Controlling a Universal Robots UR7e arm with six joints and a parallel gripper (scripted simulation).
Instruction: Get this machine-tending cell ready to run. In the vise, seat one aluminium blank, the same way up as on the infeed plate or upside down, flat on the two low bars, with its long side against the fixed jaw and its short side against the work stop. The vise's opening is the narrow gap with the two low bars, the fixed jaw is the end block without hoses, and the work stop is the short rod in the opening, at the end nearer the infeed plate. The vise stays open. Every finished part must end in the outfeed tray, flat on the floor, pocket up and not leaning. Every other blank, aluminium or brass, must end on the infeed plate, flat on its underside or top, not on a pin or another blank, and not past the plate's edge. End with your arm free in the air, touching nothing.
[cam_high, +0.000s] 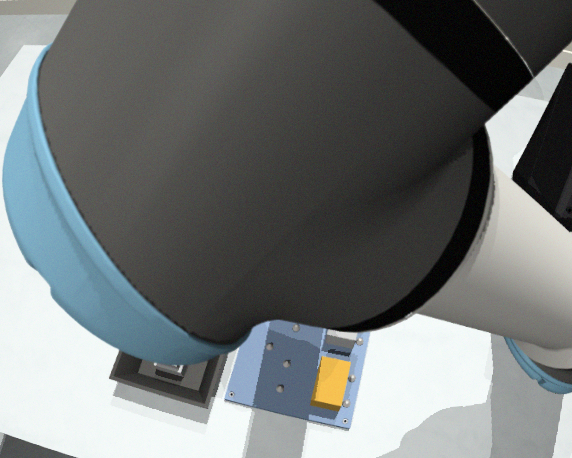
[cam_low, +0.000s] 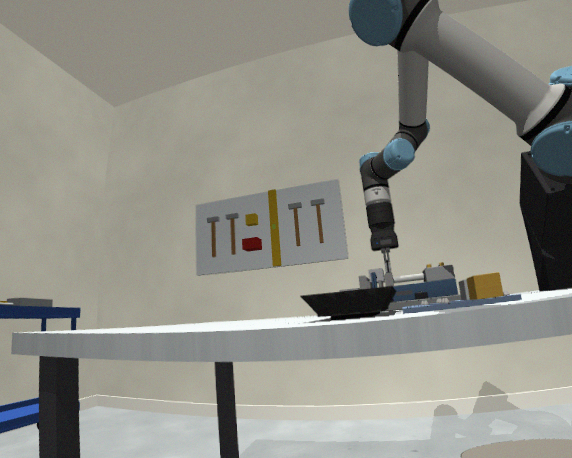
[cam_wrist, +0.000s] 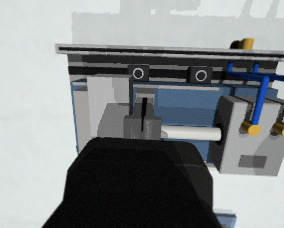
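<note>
Now: hand 40 mm past the blue base, 30 mm to the right of it and 80 mm above it. Also, from my hand: brass blank 210 mm behind, 360 mm to the left, 100 mm below.
</note>
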